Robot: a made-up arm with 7 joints.
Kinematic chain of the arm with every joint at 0, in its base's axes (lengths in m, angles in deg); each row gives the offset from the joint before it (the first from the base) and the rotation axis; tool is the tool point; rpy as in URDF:
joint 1: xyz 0 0 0.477 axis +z
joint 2: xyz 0 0 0 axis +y
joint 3: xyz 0 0 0.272 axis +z
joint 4: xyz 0.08 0 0 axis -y
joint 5: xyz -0.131 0 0.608 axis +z
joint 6: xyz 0 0 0 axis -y
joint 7: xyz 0.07 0 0 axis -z
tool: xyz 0 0 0 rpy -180 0 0
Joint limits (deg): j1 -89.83..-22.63 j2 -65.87..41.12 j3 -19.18..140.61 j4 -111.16..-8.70 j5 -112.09..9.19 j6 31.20..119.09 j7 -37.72..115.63
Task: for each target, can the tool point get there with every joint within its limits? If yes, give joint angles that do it. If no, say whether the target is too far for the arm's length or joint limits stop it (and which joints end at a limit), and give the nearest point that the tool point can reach.
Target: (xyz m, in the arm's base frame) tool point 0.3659 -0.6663 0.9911
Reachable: yes | joints -77.21 8.49 17.81 -72.80 -4.06 107.17 8.73
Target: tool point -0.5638 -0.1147 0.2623
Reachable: no: joint limits stop it (at a limit: joint 1, joint 2, joint 3, joint 4, joint 6) | nearest point -0.2781 -0.5817 0.1394 | short by 0.561 m
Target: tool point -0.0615 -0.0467 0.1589
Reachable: no: joint limits stop it (at a limit: joint 1, joint 2, joint 4, joint 6) | nearest point -0.1711 -0.5861 0.1062 | short by 0.553 m
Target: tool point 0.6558 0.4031 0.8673
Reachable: yes | joints -70.28 -26.13 86.99 -88.61 -85.95 97.99 78.52
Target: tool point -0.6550 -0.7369 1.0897
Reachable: no: too far | nearest point -0.2813 -0.6303 1.0017 | short by 0.398 m
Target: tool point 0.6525 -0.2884 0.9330
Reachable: yes | joints -40.44 -2.53 17.49 -84.63 -23.38 52.28 -13.84
